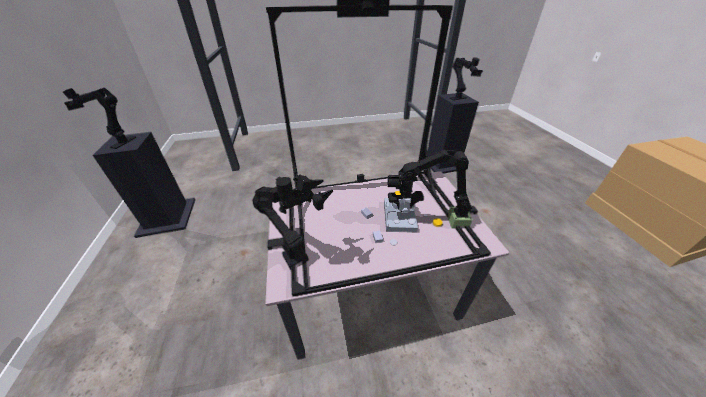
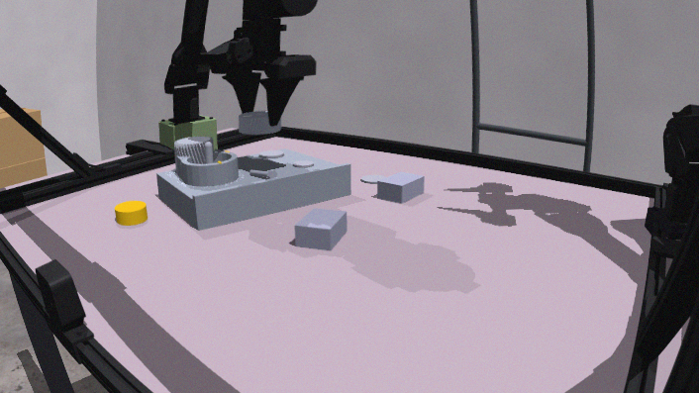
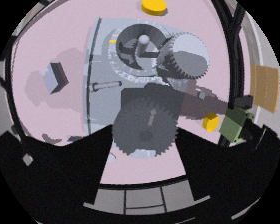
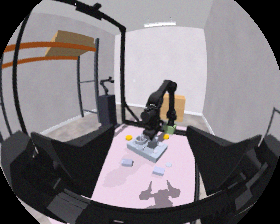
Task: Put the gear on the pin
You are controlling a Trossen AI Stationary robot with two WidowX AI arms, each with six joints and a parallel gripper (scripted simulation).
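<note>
My left hand is 30 mm above the grey toothed gear. From my left hand the other things lie so: yellow mark: 100 mm behind, 20 mm to the right, 70 mm below; then pin: 90 mm behind, 20 mm to the left, 90 mm below; then round collar: 90 mm behind, 10 mm to the left, 80 mm below.
</note>
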